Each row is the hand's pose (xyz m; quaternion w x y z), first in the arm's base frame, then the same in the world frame.
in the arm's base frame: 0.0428 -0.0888 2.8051 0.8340 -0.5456 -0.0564 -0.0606
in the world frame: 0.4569 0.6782 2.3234 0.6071 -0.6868 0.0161 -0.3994
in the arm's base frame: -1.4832 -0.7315 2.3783 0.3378 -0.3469 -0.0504 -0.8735
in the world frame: -1.0582 0.9057 1.5642 0.0769 0.2923 0.1602 0.9397
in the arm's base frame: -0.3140 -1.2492 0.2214 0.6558 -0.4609 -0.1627 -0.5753
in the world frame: -0.3767 -1.1429 0.2892 0.2739 -0.5417 -0.1984 -0.7695
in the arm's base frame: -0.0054 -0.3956 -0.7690 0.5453 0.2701 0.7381 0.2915
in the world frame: 0.5093 -1.2249 -0.7174 0.7471 0.3416 0.5680 -0.0500
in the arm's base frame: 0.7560 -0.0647 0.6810 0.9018 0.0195 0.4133 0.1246
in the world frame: 1.1699 -0.7345 0.7369 0.9157 -0.0529 0.2782 -0.2850
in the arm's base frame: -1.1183 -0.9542 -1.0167 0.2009 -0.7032 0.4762 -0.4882
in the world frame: -0.6619 -1.0883 -1.1881 0.0782 0.4532 -0.5401 0.7048
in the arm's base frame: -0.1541 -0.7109 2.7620 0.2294 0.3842 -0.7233 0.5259
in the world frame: -0.1051 0.3528 2.4008 0.3790 -0.0189 -0.7010 0.6038
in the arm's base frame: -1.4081 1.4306 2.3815 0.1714 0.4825 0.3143 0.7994
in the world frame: 0.4619 2.3103 0.9345 0.5754 0.4042 0.2706 0.6575
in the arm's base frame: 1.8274 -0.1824 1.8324 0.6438 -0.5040 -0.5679 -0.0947
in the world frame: 1.7776 -0.8635 2.1865 0.3667 -0.7792 -0.4437 -0.2480
